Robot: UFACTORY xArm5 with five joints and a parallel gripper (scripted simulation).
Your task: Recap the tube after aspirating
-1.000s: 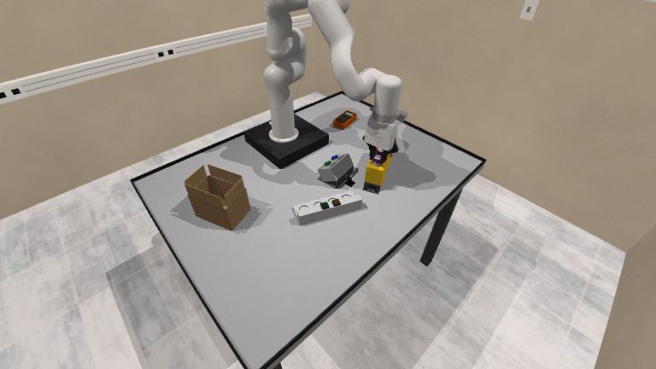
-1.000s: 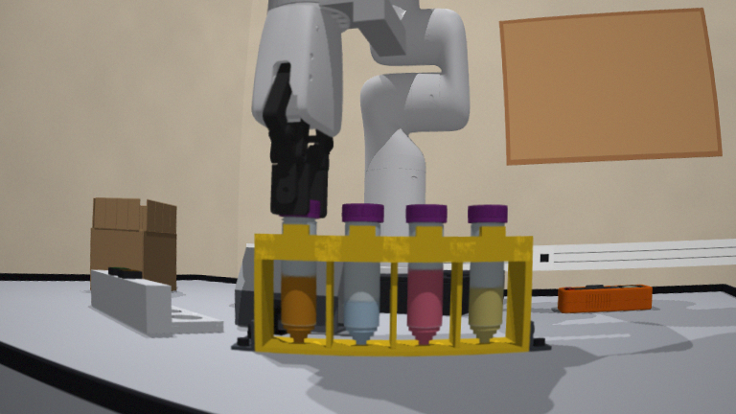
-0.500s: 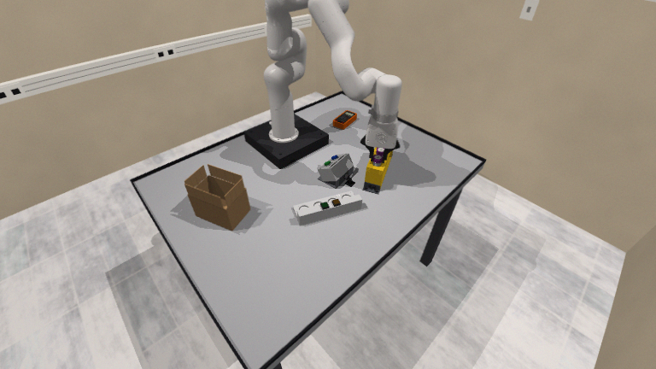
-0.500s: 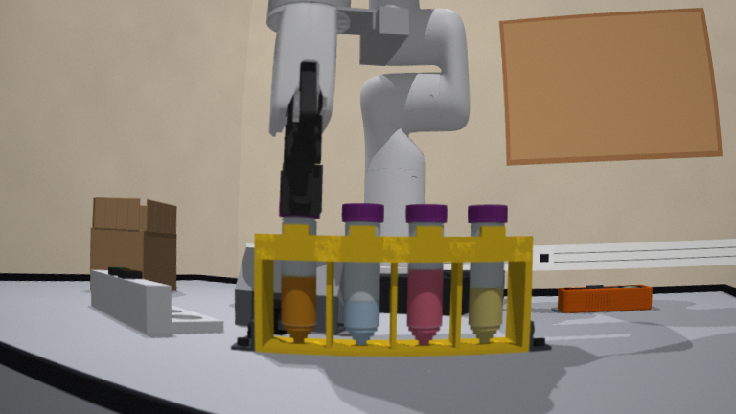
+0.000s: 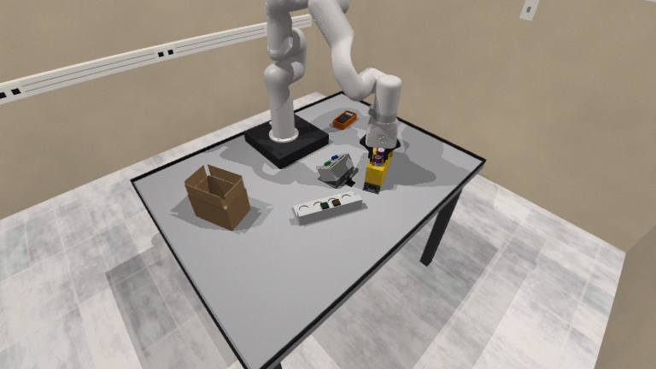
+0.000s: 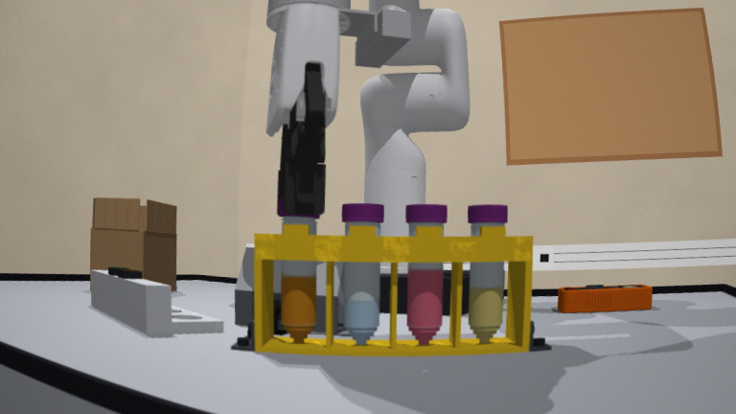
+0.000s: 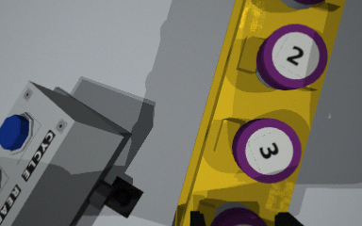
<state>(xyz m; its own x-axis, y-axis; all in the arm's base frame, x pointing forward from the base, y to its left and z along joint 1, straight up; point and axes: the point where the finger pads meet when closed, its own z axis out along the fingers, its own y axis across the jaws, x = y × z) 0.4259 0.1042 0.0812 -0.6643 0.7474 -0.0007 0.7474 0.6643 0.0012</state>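
Now: the blue cycle key 150 mm behind my hand, 60 mm to the right of it and 60 mm below it. Round my hand: grey key housing: 130 mm behind, 90 mm to the right, 80 mm below; then green ready key: 140 mm behind, 110 mm to the right, 60 mm below; then orange meter: 390 mm behind, 230 mm to the left, 110 mm below.
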